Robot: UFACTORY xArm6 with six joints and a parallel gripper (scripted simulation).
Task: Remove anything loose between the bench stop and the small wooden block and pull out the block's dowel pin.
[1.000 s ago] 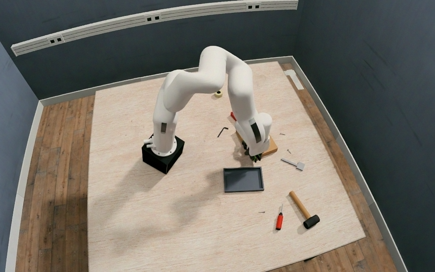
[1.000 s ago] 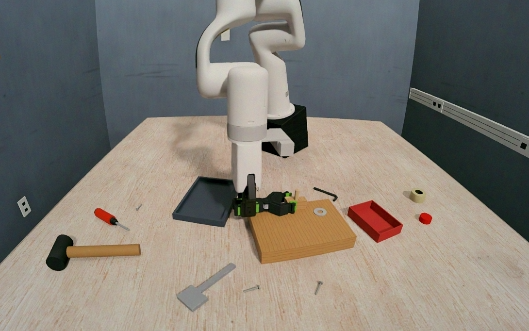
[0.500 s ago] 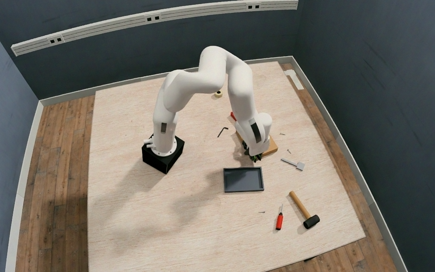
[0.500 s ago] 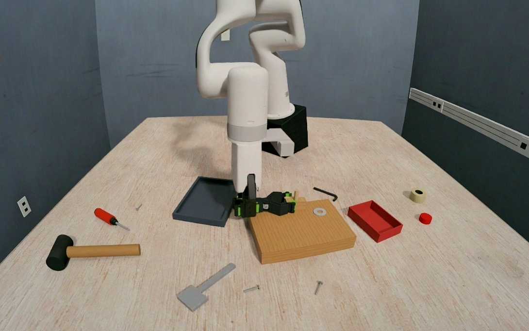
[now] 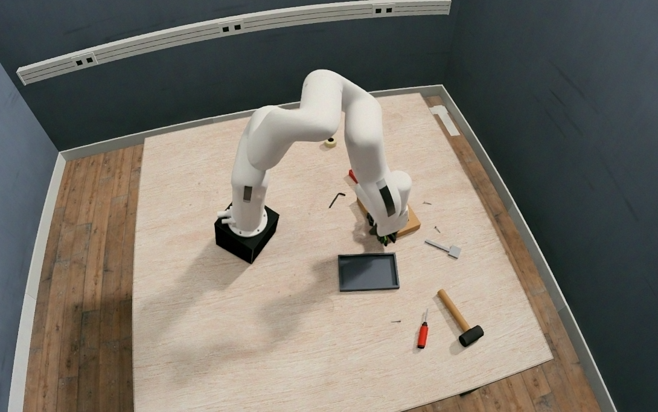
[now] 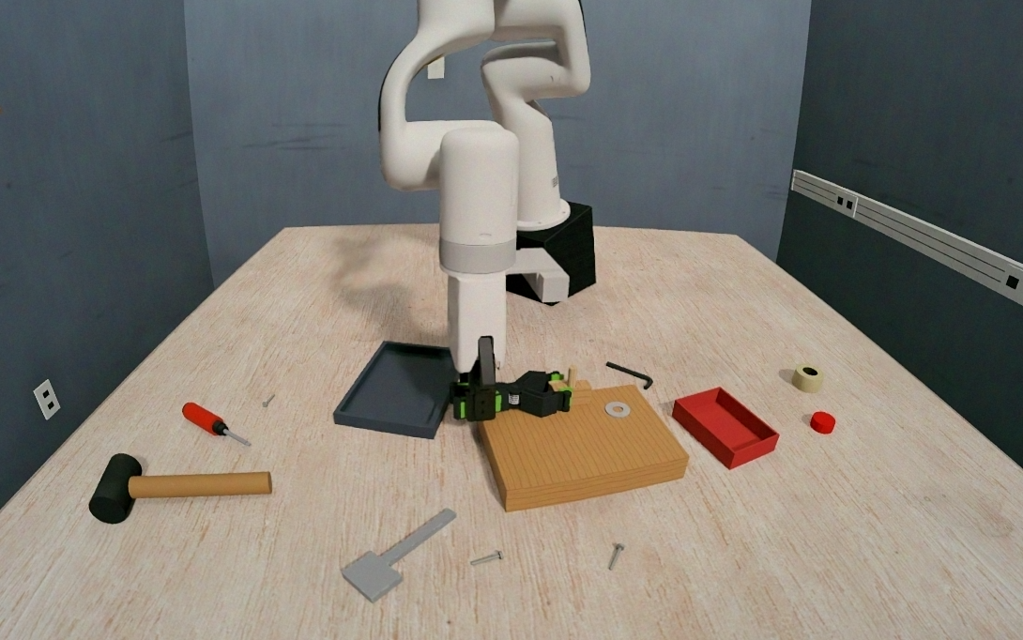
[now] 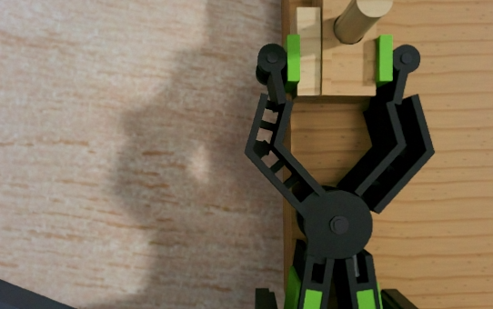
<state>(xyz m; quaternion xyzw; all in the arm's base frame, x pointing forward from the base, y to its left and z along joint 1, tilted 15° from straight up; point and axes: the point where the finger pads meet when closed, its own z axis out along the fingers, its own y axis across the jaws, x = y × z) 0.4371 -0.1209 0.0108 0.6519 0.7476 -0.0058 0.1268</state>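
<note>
Now: hand 11 cm to the right of the dowel pin and 1 cm past it. The rest, counted from my hand: grey tray (9 cm to the right, 9 cm behind, 5 cm below); then small wooden block (11 cm to the left, 1 cm below, 1 cm behind); then washer (16 cm to the left, 2 cm below, 1 cm ahead).
</note>
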